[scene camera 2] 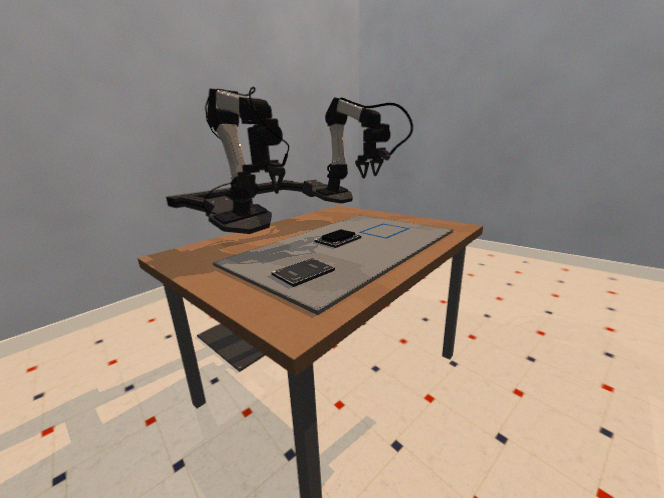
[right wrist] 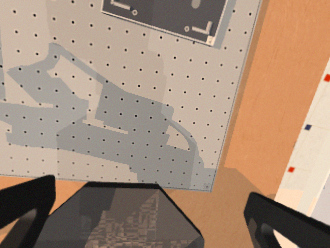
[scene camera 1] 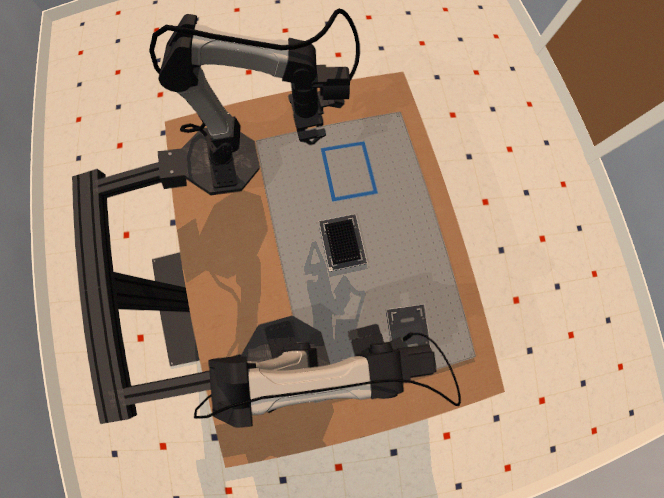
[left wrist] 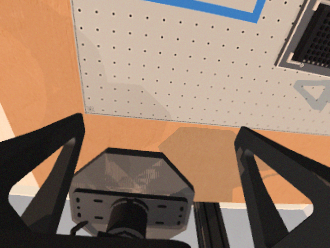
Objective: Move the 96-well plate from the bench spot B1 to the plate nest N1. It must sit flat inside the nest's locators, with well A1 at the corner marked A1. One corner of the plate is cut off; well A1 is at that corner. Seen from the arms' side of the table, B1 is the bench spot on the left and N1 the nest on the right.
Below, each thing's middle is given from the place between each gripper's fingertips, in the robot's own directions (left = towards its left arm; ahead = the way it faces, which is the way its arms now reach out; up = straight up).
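Black 96-well plate (scene camera 1: 343, 244): from my right hand (scene camera 2: 265, 195), 22 cm below, 31 cm to the left of it, 7 cm ahead. Nest N1 (scene camera 2: 302, 269): from my right hand, 24 cm below, 16 cm ahead, 2 cm to the right of it. By their middles, of the things named here, nest N1 nearest to my right hand.
My left hand (scene camera 1: 307, 129): 1 cm short of the black 96-well plate, 28 cm to the left of it, 22 cm above it. Nest N1: from my left hand, 10 cm ahead, 62 cm to the right of it, 23 cm below. By its middle, nest N1 nearer to my right hand than to my left hand.
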